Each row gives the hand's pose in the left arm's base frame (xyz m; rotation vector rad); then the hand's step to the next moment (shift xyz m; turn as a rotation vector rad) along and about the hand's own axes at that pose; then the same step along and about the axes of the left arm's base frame.
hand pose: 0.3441 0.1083 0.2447 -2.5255 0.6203 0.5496
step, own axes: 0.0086 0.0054 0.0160 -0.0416 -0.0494 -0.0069
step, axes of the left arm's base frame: 0.0001 0.0015 -0.0189 -0.0068 0.0484 0.0428
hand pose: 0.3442 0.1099 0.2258 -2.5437 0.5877 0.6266
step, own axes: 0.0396 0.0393 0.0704 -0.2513 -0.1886 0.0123
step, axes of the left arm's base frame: -0.0103 -0.0070 -0.0890 -0.1128 0.2315 0.1805
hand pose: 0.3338 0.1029 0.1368 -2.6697 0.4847 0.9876
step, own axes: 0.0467 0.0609 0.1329 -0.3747 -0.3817 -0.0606
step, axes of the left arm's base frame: -0.0676 -0.0199 -0.1363 -0.0831 0.4096 0.3393
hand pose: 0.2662 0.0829 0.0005 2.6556 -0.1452 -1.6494
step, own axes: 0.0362 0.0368 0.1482 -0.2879 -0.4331 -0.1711
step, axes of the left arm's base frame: -0.1194 -0.0340 -0.0960 0.0578 0.4491 0.3078
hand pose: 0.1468 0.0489 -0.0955 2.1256 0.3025 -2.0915
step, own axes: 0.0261 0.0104 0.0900 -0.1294 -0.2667 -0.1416
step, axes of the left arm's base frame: -0.0845 -0.0308 -0.0283 0.0712 0.2874 0.1424
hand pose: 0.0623 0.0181 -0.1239 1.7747 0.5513 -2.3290
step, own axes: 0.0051 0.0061 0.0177 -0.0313 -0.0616 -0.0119
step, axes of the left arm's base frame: -0.0152 -0.0119 -0.0020 -0.0018 0.0583 0.0390
